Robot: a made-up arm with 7 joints. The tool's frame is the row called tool. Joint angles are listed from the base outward.
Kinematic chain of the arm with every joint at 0, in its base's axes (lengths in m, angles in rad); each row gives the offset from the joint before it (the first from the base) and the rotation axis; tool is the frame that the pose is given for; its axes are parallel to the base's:
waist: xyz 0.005 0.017 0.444 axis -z
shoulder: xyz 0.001 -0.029 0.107 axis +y
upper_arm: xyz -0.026 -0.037 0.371 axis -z
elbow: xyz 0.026 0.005 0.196 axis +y
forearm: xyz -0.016 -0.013 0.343 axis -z
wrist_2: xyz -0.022 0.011 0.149 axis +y
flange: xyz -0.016 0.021 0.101 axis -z
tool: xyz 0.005 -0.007 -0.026
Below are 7 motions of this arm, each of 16 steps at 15 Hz.
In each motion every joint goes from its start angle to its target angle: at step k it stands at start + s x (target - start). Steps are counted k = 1, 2, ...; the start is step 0. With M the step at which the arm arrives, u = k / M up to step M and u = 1 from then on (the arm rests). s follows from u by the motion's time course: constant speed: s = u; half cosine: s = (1 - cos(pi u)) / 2; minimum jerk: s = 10 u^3 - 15 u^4 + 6 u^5.
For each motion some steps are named. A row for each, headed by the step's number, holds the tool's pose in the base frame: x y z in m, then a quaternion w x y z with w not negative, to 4 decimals.
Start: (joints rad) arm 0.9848 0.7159 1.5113 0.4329 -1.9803 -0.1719 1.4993
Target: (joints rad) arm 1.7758 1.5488 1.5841 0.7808 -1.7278 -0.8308 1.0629
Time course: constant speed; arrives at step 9
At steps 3, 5, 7, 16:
3: -0.0828 -0.8825 1.2056 0.2070 0.3033 0.2597 -0.8931
5: -0.2568 -0.9333 1.0427 0.0685 0.3239 0.2337 -0.9142
7: -0.4454 -0.9160 0.8736 0.0665 -0.3186 -0.2124 0.9214
16: -0.6247 -0.8306 0.7045 0.1916 -0.2924 -0.2046 0.9143

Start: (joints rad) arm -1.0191 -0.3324 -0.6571 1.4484 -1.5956 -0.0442 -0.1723
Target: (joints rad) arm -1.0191 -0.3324 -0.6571 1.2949 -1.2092 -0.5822 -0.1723
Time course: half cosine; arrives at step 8
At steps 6, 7, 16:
6: -0.0893 0.2776 1.4190 0.1848 0.0733 0.4169 0.8869
7: -0.0890 0.2680 1.4281 0.2106 0.0884 0.3924 0.8910
16: -0.0890 0.2645 1.4313 0.2194 0.0937 0.3834 0.8922

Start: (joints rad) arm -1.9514 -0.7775 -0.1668 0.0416 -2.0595 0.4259 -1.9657
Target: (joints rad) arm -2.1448 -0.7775 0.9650 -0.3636 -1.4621 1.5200 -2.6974
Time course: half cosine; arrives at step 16
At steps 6, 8, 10, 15, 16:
6: 0.4171 -0.7356 1.2720 0.7765 0.5469 -0.0232 -0.3120
8: 0.4048 -0.7473 1.2390 0.7325 0.5165 -0.1119 -0.4291
10: 0.3793 -0.7473 1.2188 0.6959 0.4339 -0.2113 -0.5318
15: 0.3293 -0.7209 1.2120 0.6496 0.2096 -0.3515 -0.6407
16: 0.3277 -0.7195 1.2122 0.6483 0.2008 -0.3552 -0.6429

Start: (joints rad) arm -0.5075 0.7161 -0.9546 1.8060 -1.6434 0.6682 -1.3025
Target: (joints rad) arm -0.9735 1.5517 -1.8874 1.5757 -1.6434 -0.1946 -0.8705
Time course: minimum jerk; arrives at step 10
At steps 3, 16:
3: 0.2029 0.6954 0.7058 0.6911 -0.4954 -0.5231 -0.0581
16: -0.0773 0.8060 0.7211 0.7379 -0.4505 -0.4859 0.1279

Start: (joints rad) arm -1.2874 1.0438 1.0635 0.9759 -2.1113 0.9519 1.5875
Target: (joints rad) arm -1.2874 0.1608 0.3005 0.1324 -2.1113 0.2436 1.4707
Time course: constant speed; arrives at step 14
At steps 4, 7, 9, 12, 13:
4: 0.5846 0.7554 1.1143 0.5847 -0.4866 0.4470 0.4708
7: 0.4723 0.6734 1.3269 0.6446 -0.3996 0.3400 0.5561
9: 0.3908 0.5733 1.4559 0.6702 -0.3312 0.2627 0.6100
12: 0.2675 0.3614 1.6065 0.6814 -0.2178 0.1405 0.6844
13: 0.2281 0.2773 1.6411 0.6770 -0.1783 0.0987 0.7072

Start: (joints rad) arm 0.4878 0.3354 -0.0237 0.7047 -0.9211 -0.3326 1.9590
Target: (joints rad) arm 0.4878 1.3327 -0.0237 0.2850 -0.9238 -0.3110 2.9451
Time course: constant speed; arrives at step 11
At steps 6, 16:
6: 0.8073 -0.5252 1.1137 0.3673 -0.1939 0.5197 -0.7466
16: 0.9399 -0.5940 0.7438 0.1570 -0.3857 0.5331 -0.7365

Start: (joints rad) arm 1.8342 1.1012 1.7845 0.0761 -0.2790 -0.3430 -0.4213
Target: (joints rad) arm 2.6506 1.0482 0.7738 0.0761 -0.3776 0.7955 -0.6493
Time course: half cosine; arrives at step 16
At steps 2, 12, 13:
2: -0.3443 -0.9220 1.0842 0.1605 0.1144 0.4958 -0.8458
12: -0.8635 -0.4734 1.0798 0.1308 0.7371 0.0342 -0.6621
13: -0.8849 -0.4292 1.0766 0.1338 0.7650 -0.0059 -0.6300

